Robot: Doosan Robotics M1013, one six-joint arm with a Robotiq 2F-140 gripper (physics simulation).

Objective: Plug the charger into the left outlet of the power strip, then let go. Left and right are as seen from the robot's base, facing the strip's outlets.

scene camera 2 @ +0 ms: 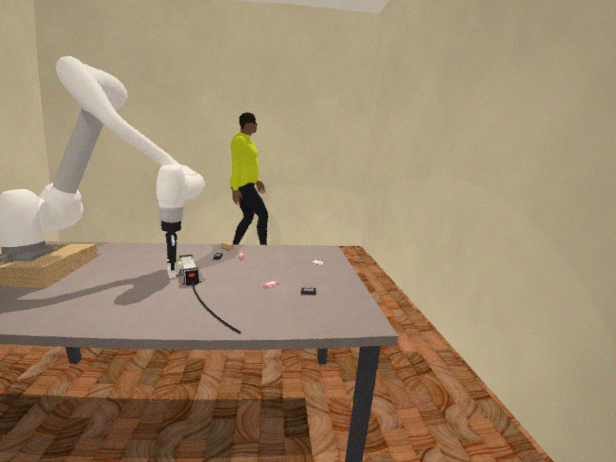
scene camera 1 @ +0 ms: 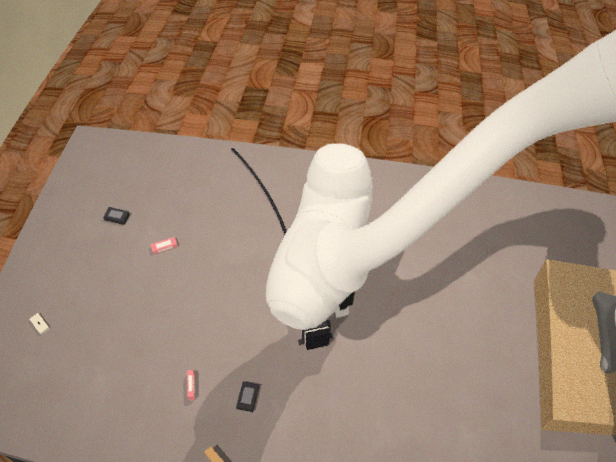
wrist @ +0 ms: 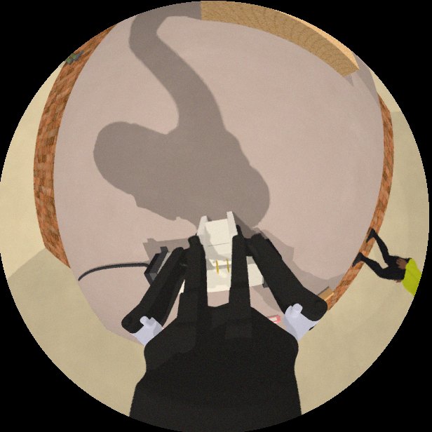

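Note:
The charger is a white block with two gold prongs, seen bare in the wrist view and pointing toward the power strip. My gripper is shut on the charger, low over the table beside the strip. The power strip has a white body and black ends; one black end shows below the arm in scene camera 1. A red switch marks its cable end. The fingers and prongs overlap the strip's middle in the wrist view. The outlet openings are hidden or too small to tell.
A black cable runs from the strip. The table also bears black devices, red-and-white pieces, a cream plate and a tan block. The robot stands on a wooden base. A person stands beyond the table.

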